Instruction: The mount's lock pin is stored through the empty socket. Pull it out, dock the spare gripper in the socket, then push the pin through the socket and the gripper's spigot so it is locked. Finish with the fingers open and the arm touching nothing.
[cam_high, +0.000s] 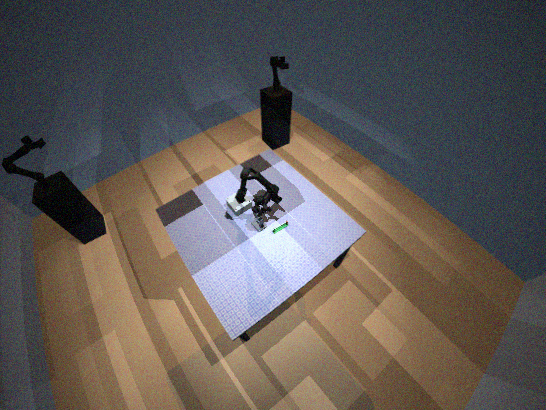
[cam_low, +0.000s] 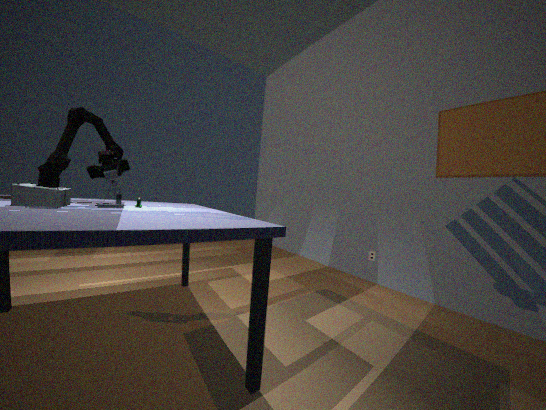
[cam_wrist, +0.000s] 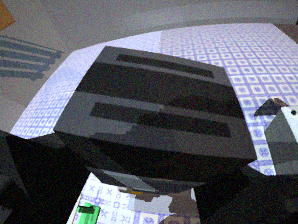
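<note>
Right now my gripper tip is 12 cm short of the green bracket, 15 cm to the right of it and 13 cm above it. From my gripper tip the other things lie so: mount (1 cm ahead, 2 cm to the left, 11 cm below); then spare gripper (2 cm to the left).
</note>
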